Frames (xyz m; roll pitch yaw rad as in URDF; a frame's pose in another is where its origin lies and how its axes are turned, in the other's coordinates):
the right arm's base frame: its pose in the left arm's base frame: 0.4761 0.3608 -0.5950 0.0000 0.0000 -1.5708
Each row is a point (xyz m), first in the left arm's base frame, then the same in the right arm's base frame.
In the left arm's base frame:
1: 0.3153 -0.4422 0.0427
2: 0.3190 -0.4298 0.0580
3: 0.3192 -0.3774 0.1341
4: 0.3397 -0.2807 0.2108
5: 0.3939 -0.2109 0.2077
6: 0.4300 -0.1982 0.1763
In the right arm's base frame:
1: 0.8030 -0.1608 0.6377
2: 0.7906 -0.1571 0.6530
3: 0.7382 -0.1569 0.7291
4: 0.6415 -0.1364 0.8058
5: 0.5717 -0.0822 0.8027
6: 0.5590 -0.0461 0.7713

